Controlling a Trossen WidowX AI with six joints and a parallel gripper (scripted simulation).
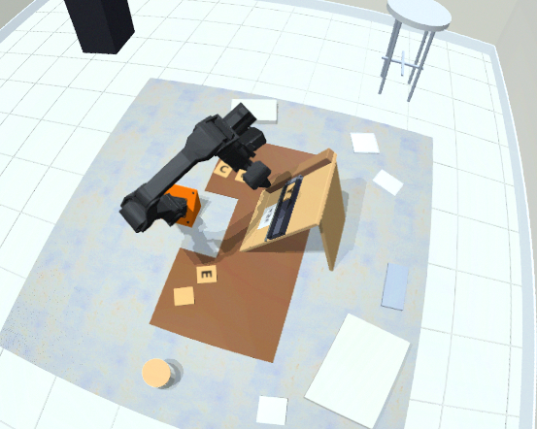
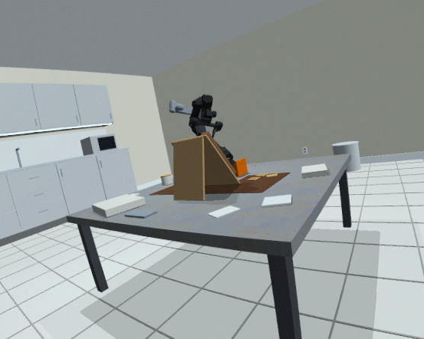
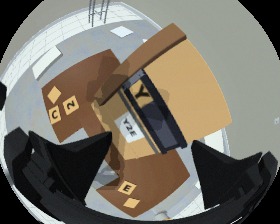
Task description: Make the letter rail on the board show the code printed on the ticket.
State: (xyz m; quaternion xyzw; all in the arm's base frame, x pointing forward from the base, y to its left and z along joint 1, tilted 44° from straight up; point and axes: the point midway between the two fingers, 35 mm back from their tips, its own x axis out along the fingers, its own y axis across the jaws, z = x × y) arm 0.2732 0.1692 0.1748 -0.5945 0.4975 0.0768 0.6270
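Now: gripper tip 20 mm short of the white ticket, 10 mm to the right of it and 190 mm above it. From my gripper tip the other things lie so: grey card (460 mm ahead, 100 mm to the right, 280 mm below); white box (380 mm ahead, 390 mm to the right, 260 mm below); brown mat (70 mm behind, 20 mm to the right, 280 mm below).
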